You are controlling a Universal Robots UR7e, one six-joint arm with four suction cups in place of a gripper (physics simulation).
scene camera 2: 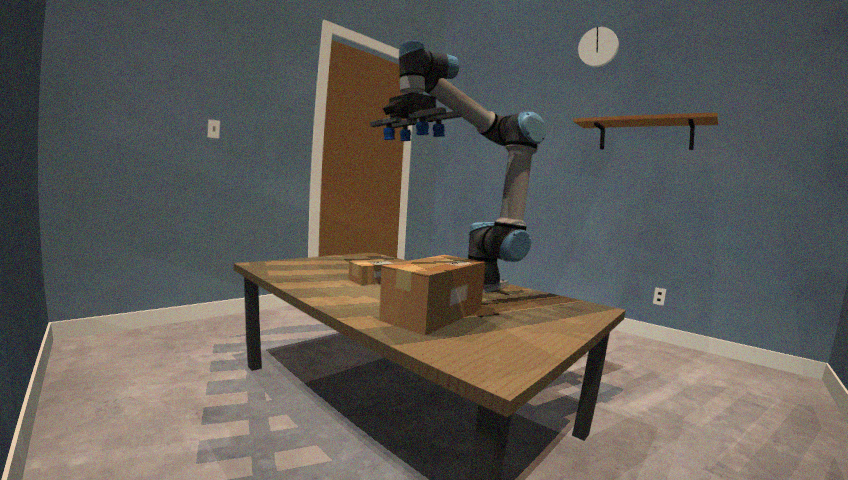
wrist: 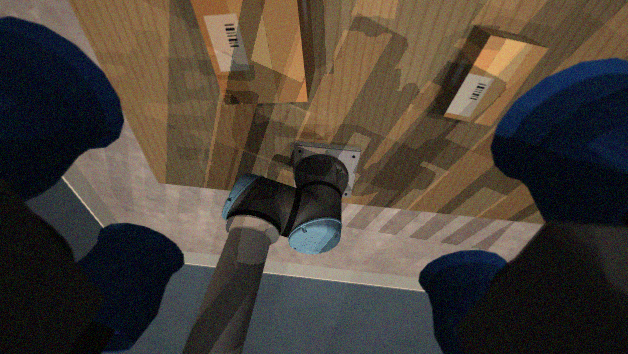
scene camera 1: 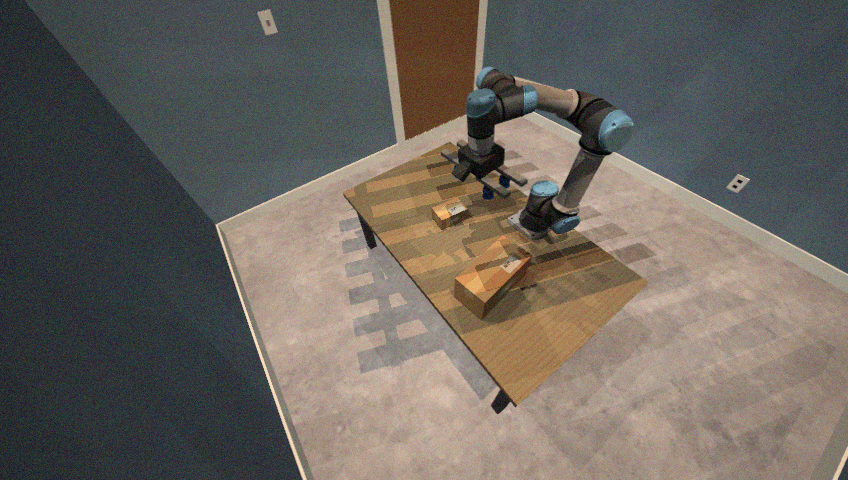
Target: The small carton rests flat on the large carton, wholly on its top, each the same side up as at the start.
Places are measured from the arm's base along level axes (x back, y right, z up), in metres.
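Pixels of known places: hand, its tool point: [scene camera 2: 413, 137] [wrist: 303, 205]; arm's base, origin of its link: [wrist: 321, 175] [scene camera 1: 534, 220].
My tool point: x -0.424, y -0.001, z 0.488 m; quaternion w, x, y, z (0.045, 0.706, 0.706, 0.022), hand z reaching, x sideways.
Note:
For each thing: its top centre in the pictures, then the offset to it from my tool point. Level surfaces: height alone.
- small carton, centre of its top: [wrist: 490, 85] [scene camera 2: 372, 262] [scene camera 1: 449, 208] dx +0.117, dy +0.301, dz -0.439 m
- large carton, centre of its top: [scene camera 2: 437, 263] [scene camera 1: 494, 266] dx -0.002, dy -0.128, dz -0.360 m
- wooden table, height of its surface: dz -0.513 m
The small carton [scene camera 1: 450, 214] [scene camera 2: 360, 272] [wrist: 507, 57] lies flat on the table, a white barcode label on its top. The large carton [scene camera 1: 484, 282] [scene camera 2: 407, 297] [wrist: 280, 45] stands apart from it, flat on the table; a barcode label shows on its top and tape on one end. In scene camera 2 it partly hides the small carton. My gripper [scene camera 1: 490, 182] [scene camera 2: 413, 130] has its suction off, holds nothing and hangs high above the table. Its blue suction cups [wrist: 565, 135] frame the wrist view; one stands close beside the small carton's image. Two cups are hidden in scene camera 1.
The wooden table [scene camera 1: 535, 350] [scene camera 2: 487, 368] carries both cartons and the arm's base plate [scene camera 1: 526, 227] [wrist: 325, 148], at its rear long edge. A wall shelf [scene camera 2: 645, 120] and a clock [scene camera 2: 598, 46] are on the wall. A brown door [scene camera 1: 437, 65] [scene camera 2: 360, 166] stands behind.

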